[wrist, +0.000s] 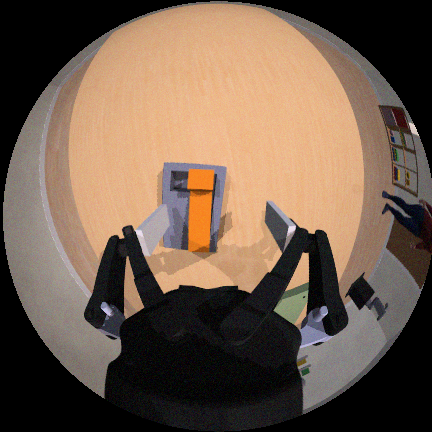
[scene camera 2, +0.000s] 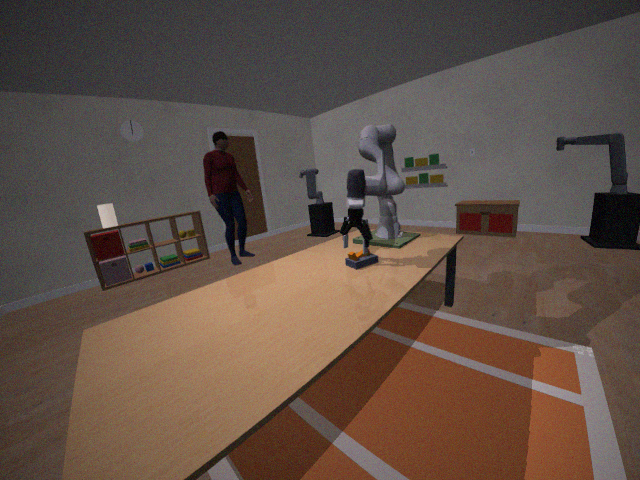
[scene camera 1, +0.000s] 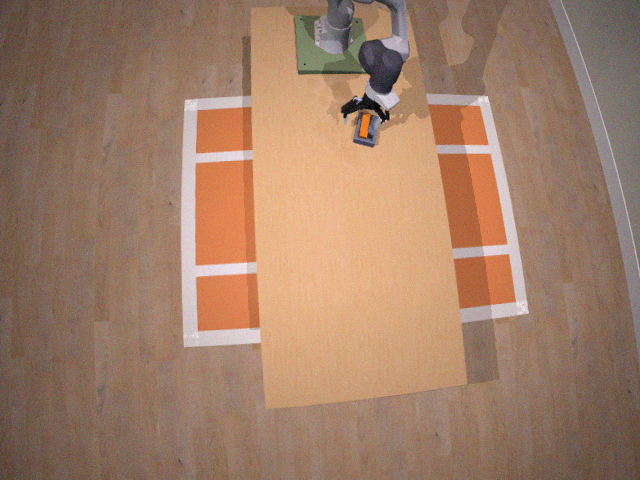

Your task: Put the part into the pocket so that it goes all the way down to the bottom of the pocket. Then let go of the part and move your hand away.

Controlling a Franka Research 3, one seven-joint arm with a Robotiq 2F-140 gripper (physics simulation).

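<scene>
A grey-blue block point(scene camera 1: 357, 135) point(scene camera 2: 362, 262) point(wrist: 177, 206) with a pocket point(wrist: 179, 183) lies on the table. The orange part point(scene camera 1: 364, 126) point(scene camera 2: 355, 255) point(wrist: 200, 220) lies lengthwise at the block's right side in the wrist view. Its raised end covers part of the pocket, and a dark recess shows to the left of that end. In scene camera 2 orange stands above the block's top; how deep the part sits is hidden. My gripper point(scene camera 1: 366, 119) point(scene camera 2: 356, 245) point(wrist: 215, 212) is wide open and empty, with one finger overlapping the block's left edge and the other beyond its right side in the wrist view.
The wooden table point(scene camera 1: 356, 258) point(scene camera 2: 232, 330) point(wrist: 215, 100) carries the green base plate point(scene camera 1: 310, 64) point(scene camera 2: 408, 239) point(wrist: 295, 302) of the arm. A person point(scene camera 2: 222, 180) stands behind the table near a low shelf unit point(scene camera 2: 149, 221).
</scene>
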